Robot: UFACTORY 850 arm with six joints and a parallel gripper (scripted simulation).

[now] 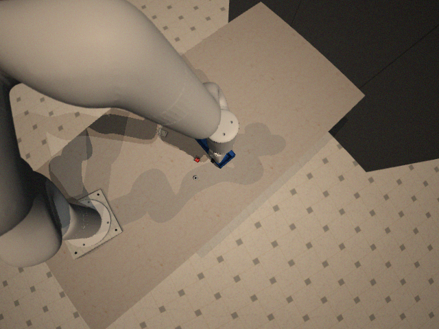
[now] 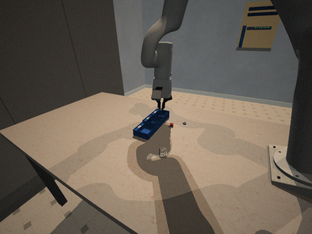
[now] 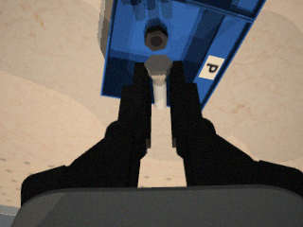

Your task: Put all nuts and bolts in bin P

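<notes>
Now: hand 10 mm to the right of the grey bolt and 20 mm above it. Also, from my hand: blue bin 20 mm ahead, 80 mm to the left, 60 mm below; red die 80 mm behind, 60 mm to the left, 80 mm below; black nut 70 mm below.
</notes>
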